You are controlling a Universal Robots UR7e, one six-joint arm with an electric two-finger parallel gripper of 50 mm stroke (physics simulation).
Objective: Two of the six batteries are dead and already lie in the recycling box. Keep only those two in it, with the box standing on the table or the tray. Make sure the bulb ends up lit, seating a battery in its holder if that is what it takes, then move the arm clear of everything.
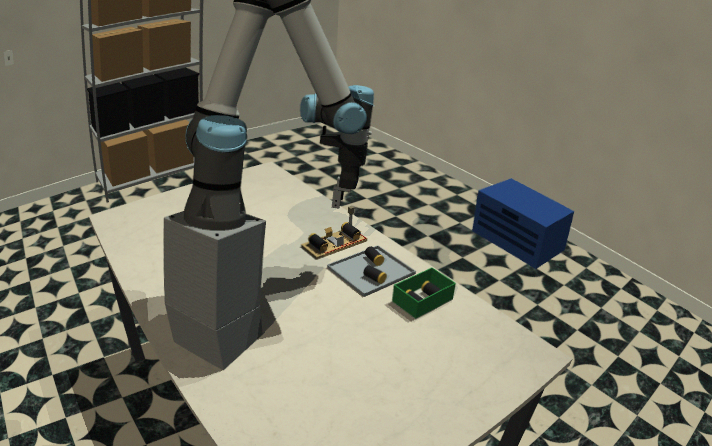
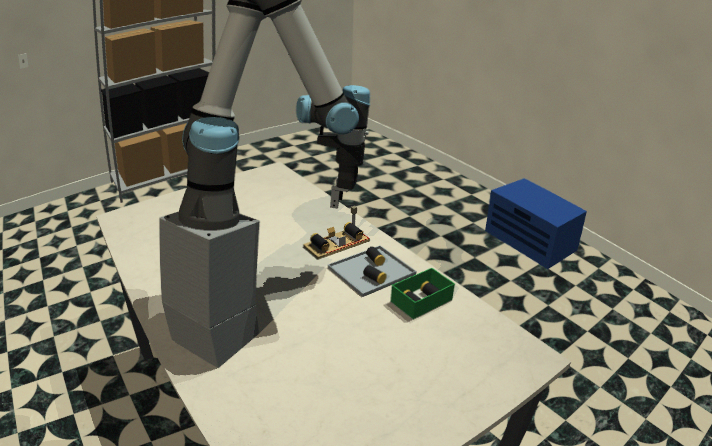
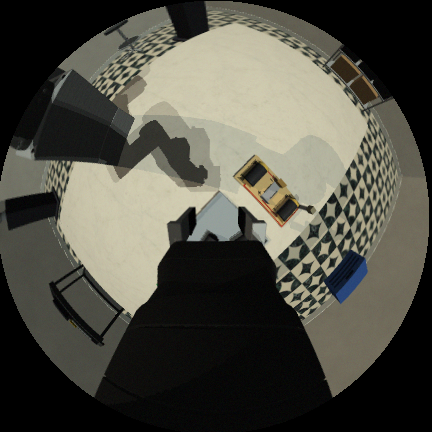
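Pixels of known places: gripper, fingertip midpoint: (image 1: 337, 203) (image 2: 336, 203) (image 3: 216, 215); arm's base, link origin: (image 1: 214, 218) (image 2: 208, 218).
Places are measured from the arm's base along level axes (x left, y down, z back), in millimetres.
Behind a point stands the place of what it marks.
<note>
My gripper (image 1: 336, 203) @(x 77, y 116, z -419 mm) (image 2: 335, 203) @(x 77, y 116, z -419 mm) (image 3: 216, 215) @(x 77, y 116, z -419 mm) is open and empty, raised above the table, apart from the objects. The wooden circuit board (image 1: 320, 253) @(x 159, y 327, z -423 mm) (image 2: 321, 254) @(x 154, y 326, z -418 mm) (image 3: 243, 175) @(x 170, y 326, z -419 mm) carries two black batteries in holders: one battery (image 1: 317, 242) @(x 178, y 297, z -424 mm) (image 2: 318, 242) @(x 180, y 298, z -424 mm) (image 3: 255, 172) @(x 191, y 291, z -434 mm) at its left end, another battery (image 1: 349, 231) @(x 179, y 299, z -552 mm) (image 2: 352, 231) @(x 177, y 299, z -553 mm) (image 3: 287, 209) @(x 187, y 292, z -562 mm) near the post. The post's small head (image 1: 351, 210) @(x 221, y 252, z -590 mm) (image 2: 353, 210) @(x 222, y 253, z -589 mm) (image 3: 311, 209) @(x 225, y 244, z -590 mm) shows no clear glow; whether the bulb is lit cannot be told. Two batteries (image 1: 374, 273) @(x -45, y 304, z -468 mm) (image 2: 375, 255) @(x 27, y 302, z -529 mm) lie on the grey tray (image 1: 346, 268) @(x 55, y 334, z -445 mm) (image 2: 346, 268) @(x 56, y 334, z -443 mm) (image 3: 220, 205) @(x 68, y 333, z -430 mm). The green box (image 1: 436, 303) @(x -250, y 316, z -524 mm) (image 2: 435, 303) @(x -249, y 316, z -526 mm) on the table holds two batteries.
The board, tray and box stand in a row on the pale table (image 1: 367, 357) @(x -289, y 337, z -243 mm) (image 2: 367, 357) @(x -298, y 336, z -254 mm) (image 3: 210, 65) @(x 431, y 336, z -56 mm), near its far edge. The grey robot pedestal (image 1: 210, 283) @(x -110, y 89, z 73 mm) (image 2: 204, 283) @(x -114, y 90, z 72 mm) stands on the left. A blue cabinet (image 1: 525, 223) (image 2: 538, 223) (image 3: 347, 277) is on the floor beyond the table.
</note>
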